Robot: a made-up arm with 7 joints.
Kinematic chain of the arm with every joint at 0, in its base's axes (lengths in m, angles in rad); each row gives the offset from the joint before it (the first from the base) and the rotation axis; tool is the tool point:
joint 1: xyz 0 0 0.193 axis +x
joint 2: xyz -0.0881 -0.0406 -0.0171 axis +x
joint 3: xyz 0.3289 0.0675 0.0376 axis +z
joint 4: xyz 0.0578 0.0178 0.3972 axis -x
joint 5: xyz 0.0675 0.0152 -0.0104 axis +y
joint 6: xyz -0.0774 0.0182 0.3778 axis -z
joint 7: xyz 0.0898 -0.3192 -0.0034 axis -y
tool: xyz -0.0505 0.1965 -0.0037
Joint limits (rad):
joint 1: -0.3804..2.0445
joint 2: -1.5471..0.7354
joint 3: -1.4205..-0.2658
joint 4: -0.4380..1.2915
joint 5: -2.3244..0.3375
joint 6: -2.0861..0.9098
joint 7: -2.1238..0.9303
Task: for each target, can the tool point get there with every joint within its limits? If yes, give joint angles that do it. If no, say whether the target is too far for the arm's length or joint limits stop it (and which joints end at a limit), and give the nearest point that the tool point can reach.
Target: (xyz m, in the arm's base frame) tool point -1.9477 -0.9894 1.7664
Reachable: no: too far | nearest point -0.0205 -0.4174 0.8568 | short by 2.206 m
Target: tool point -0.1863 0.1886 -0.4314
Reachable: no: joint limits stop it (at a limit: joint 1, joint 2, joint 4, joint 5, joint 6) | nearest point -0.0420 0.0751 -0.3271 | short by 0.211 m
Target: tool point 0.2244 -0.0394 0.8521
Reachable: yes | joints 0.4994 -0.0014 -1.2570 0.4029 -1.1965 -0.6304 -1.0516
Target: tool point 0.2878 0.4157 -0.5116
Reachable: no: joint limits stop it (at a limit: joint 1, joint 2, joint 3, joint 6) | nearest point 0.2966 0.4073 -0.4520 | short by 0.061 m
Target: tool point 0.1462 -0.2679 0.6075
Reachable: yes | joints 1.6905 -0.5440 -0.8350 0.1192 -1.6164 -1.4473 0.3350
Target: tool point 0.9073 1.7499 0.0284
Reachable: no: too far | nearest point 0.5131 0.8245 0.1154 | short by 1.010 m
